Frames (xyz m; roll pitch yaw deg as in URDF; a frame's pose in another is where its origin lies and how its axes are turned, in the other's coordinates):
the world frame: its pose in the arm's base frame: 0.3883 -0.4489 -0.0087 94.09 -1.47 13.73
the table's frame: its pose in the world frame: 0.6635 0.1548 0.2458 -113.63 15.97 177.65
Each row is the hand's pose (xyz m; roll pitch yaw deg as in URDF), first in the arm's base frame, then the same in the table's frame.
Working: the arm's base frame: its pose in the table's frame: 1.1030 0.3620 0.3931 152.62 0.81 177.29

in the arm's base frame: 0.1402 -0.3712 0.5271 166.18 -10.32 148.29
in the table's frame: 0.9678 0.2811 -0.2476 8.84 -5.19 30.23
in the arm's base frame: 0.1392 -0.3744 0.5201 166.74 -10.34 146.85
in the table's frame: 0.9685 0.2750 -0.2428 9.02 -5.71 31.55
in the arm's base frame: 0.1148 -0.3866 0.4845 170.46 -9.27 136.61
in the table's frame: 0.9912 0.2467 -0.2165 9.71 -10.30 40.69
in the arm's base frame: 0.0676 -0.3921 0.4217 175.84 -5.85 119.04
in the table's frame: 1.0360 0.2107 -0.1626 8.68 -18.43 57.00
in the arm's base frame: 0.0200 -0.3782 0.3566 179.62 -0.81 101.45
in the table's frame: 1.0818 0.1910 -0.0977 4.57 -26.16 74.91
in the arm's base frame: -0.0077 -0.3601 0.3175 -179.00 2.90 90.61
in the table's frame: 1.1087 0.1878 -0.0543 0.39 -30.28 87.05
